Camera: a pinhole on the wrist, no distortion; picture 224 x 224 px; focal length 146.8 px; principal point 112.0 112.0 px. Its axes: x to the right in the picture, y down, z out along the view. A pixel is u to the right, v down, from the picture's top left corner.
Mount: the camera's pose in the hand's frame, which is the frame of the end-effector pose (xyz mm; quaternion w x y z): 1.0 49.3 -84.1 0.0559 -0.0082 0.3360 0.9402
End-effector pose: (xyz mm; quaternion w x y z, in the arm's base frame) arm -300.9 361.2 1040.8 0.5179 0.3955 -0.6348 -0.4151
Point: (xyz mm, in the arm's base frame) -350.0 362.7 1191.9
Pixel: 63 105
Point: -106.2 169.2 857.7
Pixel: behind the camera
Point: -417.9 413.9 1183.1
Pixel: 103 134
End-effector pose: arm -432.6 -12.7 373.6 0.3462 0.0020 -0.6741 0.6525
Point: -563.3 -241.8 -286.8
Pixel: 203 57
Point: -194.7 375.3 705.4
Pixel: behind the camera
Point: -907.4 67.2 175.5
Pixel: 9 50
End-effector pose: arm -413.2 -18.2 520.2 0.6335 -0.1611 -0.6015 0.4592
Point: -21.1 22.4 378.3
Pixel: behind the camera
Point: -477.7 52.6 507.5
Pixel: 29 181
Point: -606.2 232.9 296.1
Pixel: 84 23
